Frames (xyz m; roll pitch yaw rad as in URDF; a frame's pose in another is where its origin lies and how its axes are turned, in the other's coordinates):
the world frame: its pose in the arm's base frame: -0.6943 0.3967 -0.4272 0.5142 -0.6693 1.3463
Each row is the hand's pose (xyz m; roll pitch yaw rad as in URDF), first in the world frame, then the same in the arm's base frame.
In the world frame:
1: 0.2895 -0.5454 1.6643 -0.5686 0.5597 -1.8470
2: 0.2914 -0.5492 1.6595 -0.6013 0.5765 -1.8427
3: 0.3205 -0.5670 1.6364 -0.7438 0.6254 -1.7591
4: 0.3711 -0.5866 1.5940 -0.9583 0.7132 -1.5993
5: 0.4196 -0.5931 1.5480 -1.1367 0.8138 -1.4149
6: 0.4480 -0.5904 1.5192 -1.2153 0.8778 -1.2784
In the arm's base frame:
1: 0.4541 -0.3841 0.6785 0.4667 0.9621 0.4439
2: 0.4562 -0.3792 0.6749 0.4552 0.9674 0.4726
3: 0.4693 -0.3405 0.6703 0.3706 0.9291 0.6020
4: 0.4809 -0.2728 0.6652 0.2195 0.8507 0.8110
5: 0.4788 -0.2057 0.6614 0.0628 0.7641 1.0175
6: 0.4709 -0.1660 0.6604 -0.0342 0.7037 1.1426

